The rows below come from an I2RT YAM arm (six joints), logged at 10 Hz.
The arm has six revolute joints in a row. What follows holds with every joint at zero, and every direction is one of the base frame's.
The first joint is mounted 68 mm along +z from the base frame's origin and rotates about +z.
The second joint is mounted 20 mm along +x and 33.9 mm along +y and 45.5 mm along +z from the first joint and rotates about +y.
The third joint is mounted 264 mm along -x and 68.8 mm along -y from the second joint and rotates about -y.
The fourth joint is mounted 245 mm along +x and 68.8 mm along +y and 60 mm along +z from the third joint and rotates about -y.
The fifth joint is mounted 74 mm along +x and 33.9 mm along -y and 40.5 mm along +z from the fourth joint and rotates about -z.
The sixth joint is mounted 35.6 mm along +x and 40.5 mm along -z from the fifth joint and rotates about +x.
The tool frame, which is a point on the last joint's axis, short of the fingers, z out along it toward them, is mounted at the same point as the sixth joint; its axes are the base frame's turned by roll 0, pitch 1.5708 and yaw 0 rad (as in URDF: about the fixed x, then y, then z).
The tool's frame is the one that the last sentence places.
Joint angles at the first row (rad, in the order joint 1, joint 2, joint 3, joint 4, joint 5, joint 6):
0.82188 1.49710 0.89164 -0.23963 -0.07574 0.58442
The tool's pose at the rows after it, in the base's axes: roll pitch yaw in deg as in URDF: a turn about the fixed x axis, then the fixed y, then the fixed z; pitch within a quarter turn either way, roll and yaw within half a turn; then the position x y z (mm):
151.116, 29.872, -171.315, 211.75, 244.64, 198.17
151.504, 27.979, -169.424, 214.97, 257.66, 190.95
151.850, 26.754, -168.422, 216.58, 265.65, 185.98
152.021, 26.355, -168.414, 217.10, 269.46, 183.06
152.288, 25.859, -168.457, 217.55, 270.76, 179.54
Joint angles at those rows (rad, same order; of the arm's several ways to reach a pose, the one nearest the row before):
0.84730 1.56856 0.93847 -0.23700 -0.09139 0.59211
0.86356 1.63123 0.98066 -0.24581 -0.11259 0.59213
0.87413 1.66990 1.00694 -0.25318 -0.12238 0.59455
0.88031 1.68790 1.01630 -0.25076 -0.11971 0.60184
0.88178 1.70030 1.01759 -0.24845 -0.11889 0.60660

